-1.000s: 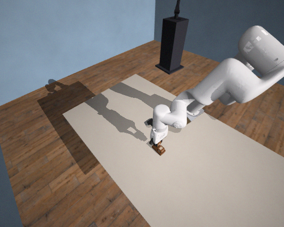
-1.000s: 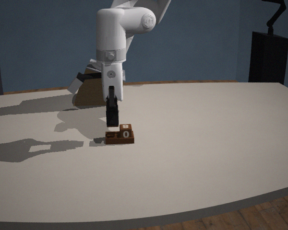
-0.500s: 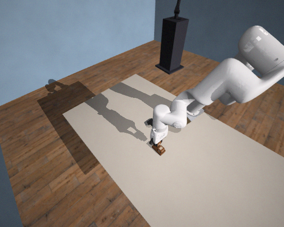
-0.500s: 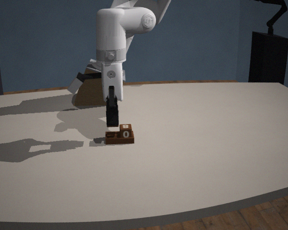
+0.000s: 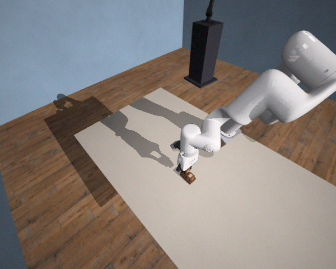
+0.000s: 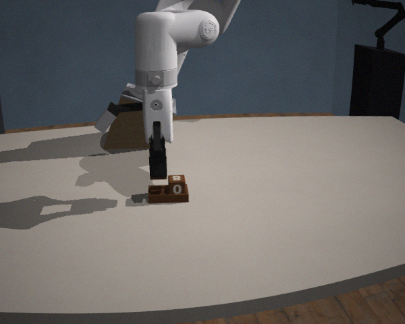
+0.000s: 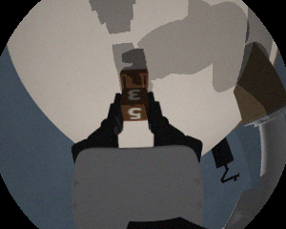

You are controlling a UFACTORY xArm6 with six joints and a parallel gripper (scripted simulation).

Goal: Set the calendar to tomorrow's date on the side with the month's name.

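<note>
Right now my hand is 5 cm above the brown cube and 3 cm to the right of it. Round my hand: brown calendar tray (7 cm below, 2 cm to the left); then brown digit cube (1 cm below).
</note>
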